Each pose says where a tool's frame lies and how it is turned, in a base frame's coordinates. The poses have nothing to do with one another.
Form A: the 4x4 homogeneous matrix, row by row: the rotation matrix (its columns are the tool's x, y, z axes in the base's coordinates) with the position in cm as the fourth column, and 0 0 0 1 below. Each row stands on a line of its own.
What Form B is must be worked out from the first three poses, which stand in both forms.
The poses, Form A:
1:
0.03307 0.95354 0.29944 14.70
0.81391 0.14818 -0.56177 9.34
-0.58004 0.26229 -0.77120 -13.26
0 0 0 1
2:
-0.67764 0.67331 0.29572 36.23
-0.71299 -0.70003 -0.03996 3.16
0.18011 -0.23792 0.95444 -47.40
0 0 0 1
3:
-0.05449 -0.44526 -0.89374 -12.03
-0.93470 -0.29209 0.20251 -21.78
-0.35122 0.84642 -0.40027 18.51
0 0 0 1
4:
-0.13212 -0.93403 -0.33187 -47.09
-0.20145 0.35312 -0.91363 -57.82
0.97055 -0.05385 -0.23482 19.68
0 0 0 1
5:
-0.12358 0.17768 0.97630 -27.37
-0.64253 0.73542 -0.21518 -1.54
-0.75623 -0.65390 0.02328 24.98
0 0 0 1
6:
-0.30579 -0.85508 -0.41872 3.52
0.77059 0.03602 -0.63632 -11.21
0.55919 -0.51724 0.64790 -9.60
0 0 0 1
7:
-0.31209 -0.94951 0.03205 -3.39
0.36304 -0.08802 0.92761 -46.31
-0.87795 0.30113 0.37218 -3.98
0 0 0 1
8:
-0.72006 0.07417 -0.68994 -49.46
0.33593 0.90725 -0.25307 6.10
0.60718 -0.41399 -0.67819 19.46
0 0 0 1
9:
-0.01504 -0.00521 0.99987 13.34
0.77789 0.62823 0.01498 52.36
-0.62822 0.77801 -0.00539 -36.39
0 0 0 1
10:
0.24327 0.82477 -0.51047 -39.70
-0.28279 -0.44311 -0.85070 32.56
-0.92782 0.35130 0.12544 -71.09
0 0 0 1
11:
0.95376 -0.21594 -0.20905 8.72
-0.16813 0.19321 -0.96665 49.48
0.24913 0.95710 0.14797 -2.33
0 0 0 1
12:
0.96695 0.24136 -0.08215 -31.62
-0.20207 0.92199 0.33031 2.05
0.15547 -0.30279 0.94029 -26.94
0 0 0 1
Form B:
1: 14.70 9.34 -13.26 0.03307 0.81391 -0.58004 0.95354 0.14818 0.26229
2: 36.23 3.16 -47.40 -0.67764 -0.71299 0.18011 0.67331 -0.70003 -0.23792
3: -12.03 -21.78 18.51 -0.05449 -0.93470 -0.35122 -0.44526 -0.29209 0.84642
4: -47.09 -57.82 19.68 -0.13212 -0.20145 0.97055 -0.93403 0.35312 -0.05385
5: -27.37 -1.54 24.98 -0.12358 -0.64253 -0.75623 0.17768 0.73542 -0.65390
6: 3.52 -11.21 -9.60 -0.30579 0.77059 0.55919 -0.85508 0.03602 -0.51724
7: -3.39 -46.31 -3.98 -0.31209 0.36304 -0.87795 -0.94951 -0.08802 0.30113
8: -49.46 6.10 19.46 -0.72006 0.33593 0.60718 0.07417 0.90725 -0.41399
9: 13.34 52.36 -36.39 -0.01504 0.77789 -0.62822 -0.00521 0.62823 0.77801
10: -39.70 32.56 -71.09 0.24327 -0.28279 -0.92782 0.82477 -0.44311 0.35130
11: 8.72 49.48 -2.33 0.95376 -0.16813 0.24913 -0.21594 0.19321 0.95710
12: -31.62 2.05 -26.94 0.96695 -0.20207 0.15547 0.24136 0.92199 -0.30279
